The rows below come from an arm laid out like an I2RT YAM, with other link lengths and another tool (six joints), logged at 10 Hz.
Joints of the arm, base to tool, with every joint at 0 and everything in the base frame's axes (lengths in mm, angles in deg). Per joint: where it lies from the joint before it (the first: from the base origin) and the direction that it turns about. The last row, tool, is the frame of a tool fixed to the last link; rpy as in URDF.
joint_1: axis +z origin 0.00 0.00 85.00
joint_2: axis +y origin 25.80 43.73 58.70
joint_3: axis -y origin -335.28 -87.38 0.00
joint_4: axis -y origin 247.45 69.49 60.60
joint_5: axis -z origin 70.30 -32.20 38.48
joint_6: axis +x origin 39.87 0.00 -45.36
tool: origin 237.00 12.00 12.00 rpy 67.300 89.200 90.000
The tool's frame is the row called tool.
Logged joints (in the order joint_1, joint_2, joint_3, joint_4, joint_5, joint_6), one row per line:
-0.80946, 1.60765, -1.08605, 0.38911, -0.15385, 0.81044
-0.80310, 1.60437, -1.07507, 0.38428, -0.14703, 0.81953
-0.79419, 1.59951, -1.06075, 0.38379, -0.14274, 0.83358
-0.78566, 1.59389, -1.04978, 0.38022, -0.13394, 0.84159
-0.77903, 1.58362, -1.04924, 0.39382, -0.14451, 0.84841
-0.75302, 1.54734, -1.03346, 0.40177, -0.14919, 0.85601
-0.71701, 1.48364, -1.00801, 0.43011, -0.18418, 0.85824
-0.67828, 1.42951, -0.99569, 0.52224, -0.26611, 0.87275
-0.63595, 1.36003, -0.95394, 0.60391, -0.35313, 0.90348
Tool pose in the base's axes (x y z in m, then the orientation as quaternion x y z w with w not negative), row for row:
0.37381, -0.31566, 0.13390, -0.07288, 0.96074, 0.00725, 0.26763
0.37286, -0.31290, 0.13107, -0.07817, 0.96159, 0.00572, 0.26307
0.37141, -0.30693, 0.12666, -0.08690, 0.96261, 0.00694, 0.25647
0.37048, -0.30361, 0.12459, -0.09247, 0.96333, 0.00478, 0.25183
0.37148, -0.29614, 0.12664, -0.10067, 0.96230, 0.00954, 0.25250
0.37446, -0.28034, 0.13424, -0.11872, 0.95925, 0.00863, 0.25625
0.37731, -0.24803, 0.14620, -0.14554, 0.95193, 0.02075, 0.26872
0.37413, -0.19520, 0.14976, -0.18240, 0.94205, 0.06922, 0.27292
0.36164, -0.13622, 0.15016, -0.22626, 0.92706, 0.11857, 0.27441
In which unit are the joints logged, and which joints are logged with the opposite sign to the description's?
The joints are logged in radians. Opposite sign: joint_3, joint_4, joint_6.
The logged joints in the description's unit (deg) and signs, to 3 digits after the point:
-46.379, 92.112, 62.226, -22.294, -8.815, -46.435
-46.014, 91.924, 61.597, -22.018, -8.424, -46.956
-45.504, 91.645, 60.776, -21.990, -8.178, -47.761
-45.015, 91.323, 60.148, -21.785, -7.674, -48.220
-44.635, 90.735, 60.117, -22.564, -8.280, -48.610
-43.145, 88.656, 59.213, -23.020, -8.548, -49.046
-41.082, 85.006, 57.755, -24.643, -10.553, -49.174
-38.863, 81.905, 57.049, -29.922, -15.247, -50.005
-36.437, 77.924, 54.657, -34.601, -20.233, -51.766

